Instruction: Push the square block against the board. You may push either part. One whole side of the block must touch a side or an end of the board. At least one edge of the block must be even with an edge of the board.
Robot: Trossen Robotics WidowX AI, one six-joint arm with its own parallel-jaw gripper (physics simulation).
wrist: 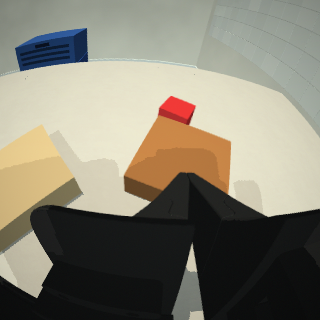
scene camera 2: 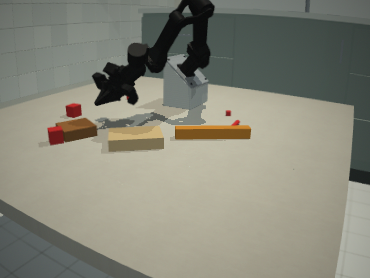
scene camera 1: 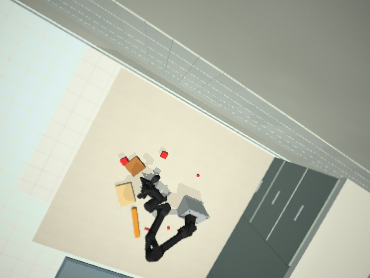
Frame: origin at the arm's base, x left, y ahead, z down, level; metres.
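Where they show: gripper, fingertip midpoint: [wrist: 184, 179] [scene camera 2: 95, 104] [scene camera 1: 140, 177]; arm's base, link origin: [scene camera 2: 185, 70] [scene camera 1: 191, 216].
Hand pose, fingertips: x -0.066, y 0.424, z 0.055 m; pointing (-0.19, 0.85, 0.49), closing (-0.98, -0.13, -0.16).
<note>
Each offset is from my fingertips to the top centre of the thing.
A brown square-topped block {dx -0.028, dy +0.062, dz +0.051 m} [scene camera 1: 135, 166] [scene camera 2: 77, 130] [wrist: 180, 155] lies flat, with a red cube {dx -0.028, dy +0.141, dz +0.043 m} [scene camera 1: 124, 161] [scene camera 2: 56, 135] [wrist: 177, 109] close against or beside its far side; contact is unclear. A tan block {dx +0.173, dy +0.019, dz +0.051 m} [scene camera 1: 125, 194] [scene camera 2: 135, 141] [wrist: 30, 175] lies apart from the brown one. A long orange bar {dx +0.329, dy -0.146, dz +0.052 m} [scene camera 1: 135, 222] [scene camera 2: 212, 132] lies past the tan block, with a small gap between them. I cannot tell for sure which piece is the board. My gripper [scene camera 1: 142, 179] [scene camera 2: 97, 103] [wrist: 184, 179] is shut and empty, raised above the table near the brown block, its tips overlapping the block's near edge in the wrist view.
Another red cube {dx -0.192, dy -0.068, dz +0.043 m} [scene camera 1: 164, 155] [scene camera 2: 73, 110] stands apart from the brown block. Small red pieces [scene camera 1: 198, 175] [scene camera 2: 228, 113] lie near the arm's grey base [scene camera 1: 192, 209] [scene camera 2: 185, 87]. A blue box [wrist: 52, 50] stands beyond the table's far edge.
</note>
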